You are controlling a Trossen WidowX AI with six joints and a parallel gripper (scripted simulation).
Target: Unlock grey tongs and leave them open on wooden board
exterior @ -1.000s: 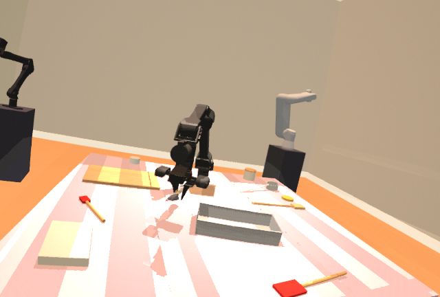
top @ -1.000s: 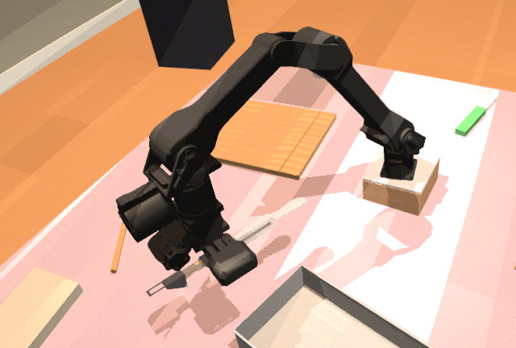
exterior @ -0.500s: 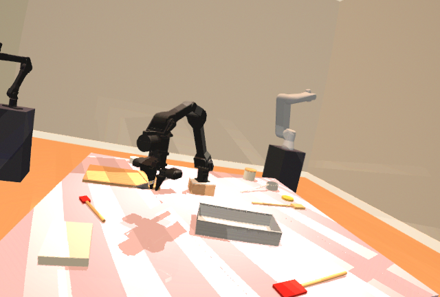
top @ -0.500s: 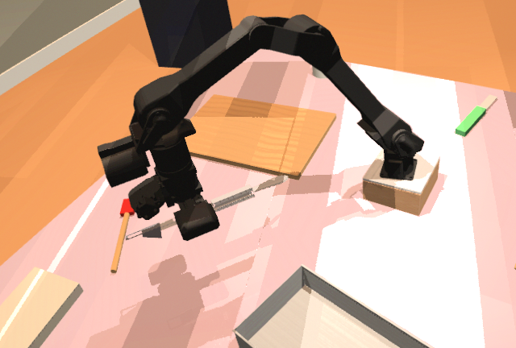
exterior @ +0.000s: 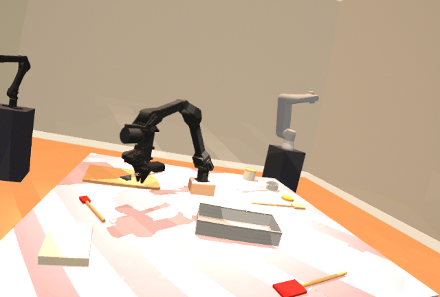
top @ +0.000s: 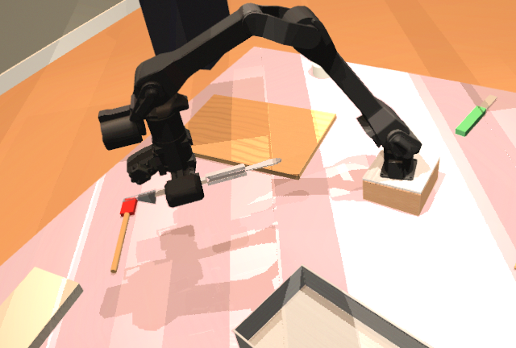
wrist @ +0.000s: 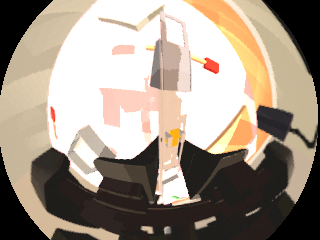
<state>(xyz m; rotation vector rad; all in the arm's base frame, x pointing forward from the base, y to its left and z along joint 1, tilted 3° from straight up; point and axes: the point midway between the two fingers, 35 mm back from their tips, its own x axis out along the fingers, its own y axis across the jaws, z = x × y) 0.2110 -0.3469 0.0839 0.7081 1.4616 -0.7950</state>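
My gripper tip is 330 mm past the wooden board, 30 mm to the left of it and 90 mm above it. Also, from my gripper tip: pale block 280 mm ahead, 230 mm to the right, 90 mm below; grey roasting tin 190 mm ahead, 340 mm to the left, 70 mm below; white cylinder 640 mm behind, 70 mm to the left, 80 mm below.
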